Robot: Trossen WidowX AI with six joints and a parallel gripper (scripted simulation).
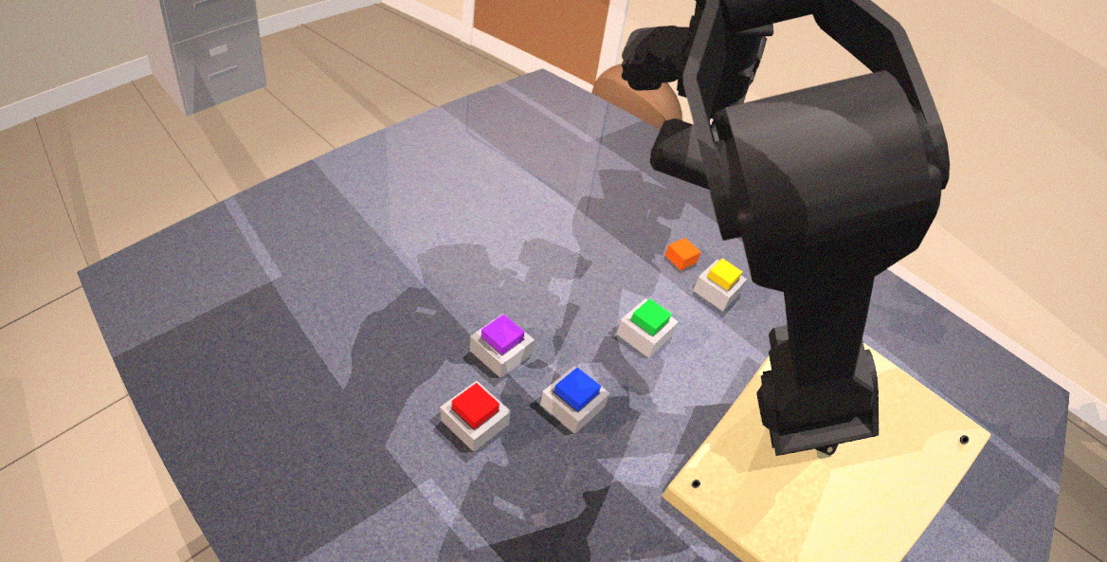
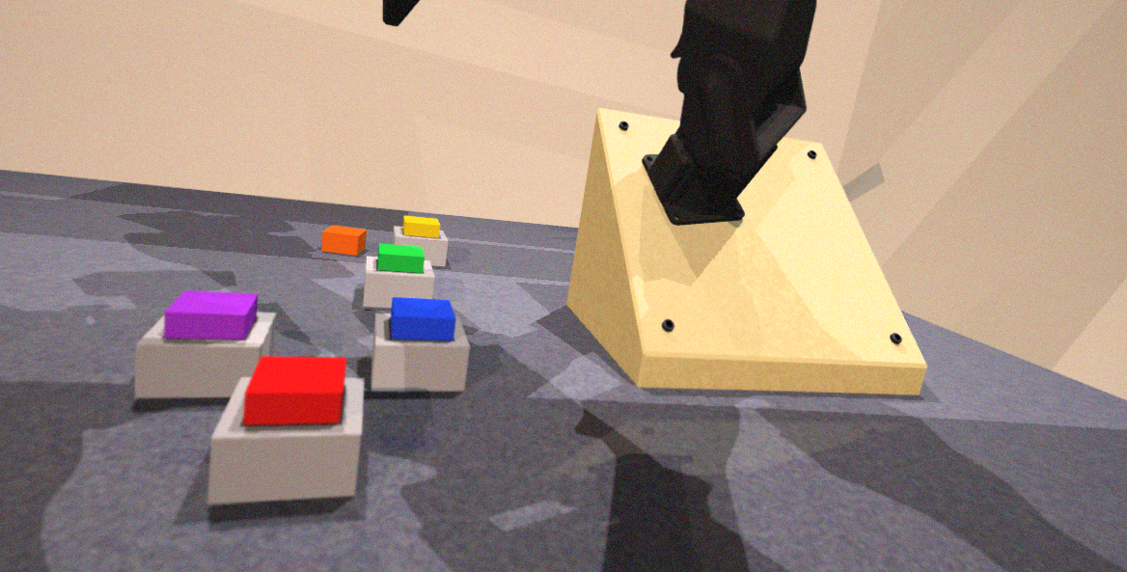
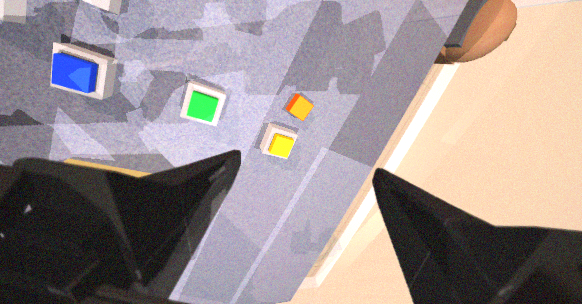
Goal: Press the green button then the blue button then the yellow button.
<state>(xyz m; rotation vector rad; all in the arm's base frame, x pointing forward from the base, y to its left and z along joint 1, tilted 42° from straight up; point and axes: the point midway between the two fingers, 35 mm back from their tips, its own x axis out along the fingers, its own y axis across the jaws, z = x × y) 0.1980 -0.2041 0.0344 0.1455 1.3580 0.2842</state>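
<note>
The green button lies 20 mm behind my gripper tip, 70 mm to the left of it and 180 mm below it. Round my gripper tip: yellow button (70 mm behind, 60 mm to the right, 180 mm below); then blue button (10 mm behind, 200 mm to the left, 180 mm below); then orange block (80 mm to the right, 210 mm below).
</note>
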